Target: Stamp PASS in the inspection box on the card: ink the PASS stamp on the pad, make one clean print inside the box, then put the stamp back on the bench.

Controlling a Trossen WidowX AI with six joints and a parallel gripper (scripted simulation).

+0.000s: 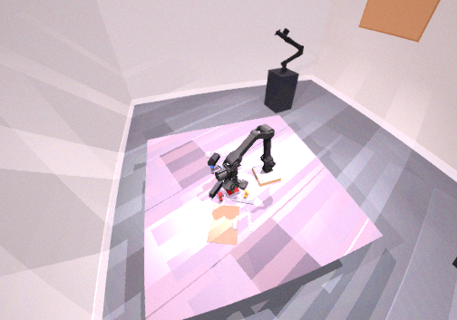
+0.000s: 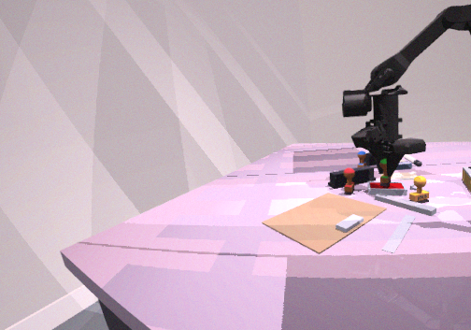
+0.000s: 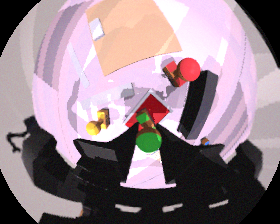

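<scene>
The red ink pad lies 40 mm below my gripper tip. From my gripper tip the other things lie so: green-knobbed stamp (right at my gripper tip); then red-knobbed stamp (90 mm ahead, 20 mm below, 10 mm to the left); then yellow-knobbed stamp (70 mm to the left, 70 mm behind, 30 mm below).
</scene>
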